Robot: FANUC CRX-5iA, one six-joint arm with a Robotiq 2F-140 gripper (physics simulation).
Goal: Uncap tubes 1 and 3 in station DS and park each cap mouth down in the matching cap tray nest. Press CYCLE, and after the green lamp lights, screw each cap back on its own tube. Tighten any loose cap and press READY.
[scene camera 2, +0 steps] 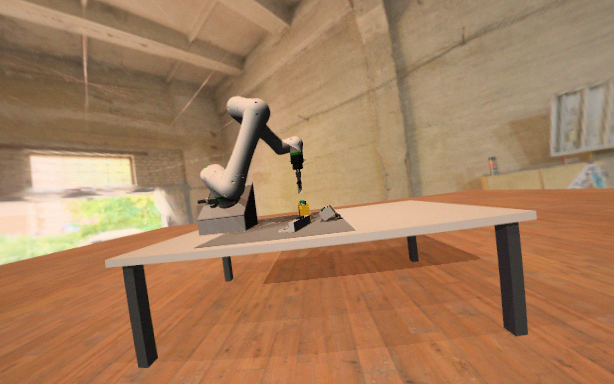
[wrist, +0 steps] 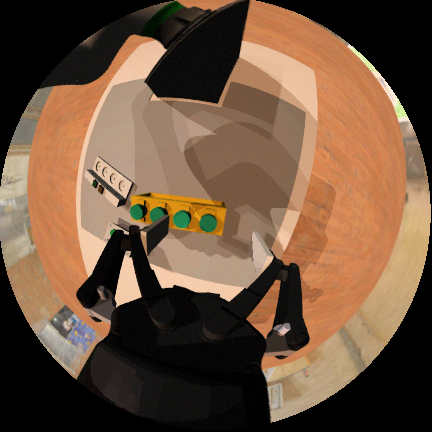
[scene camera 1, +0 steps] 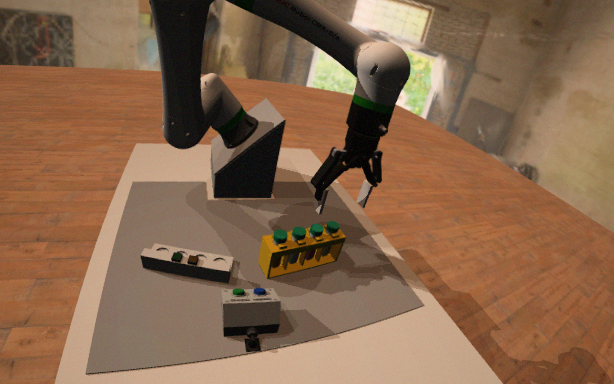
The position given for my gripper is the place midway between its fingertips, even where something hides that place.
I see my gripper (scene camera 1: 340, 207) and a grey button box (scene camera 1: 250, 314).
My gripper is seen too in the wrist view (wrist: 209, 232).
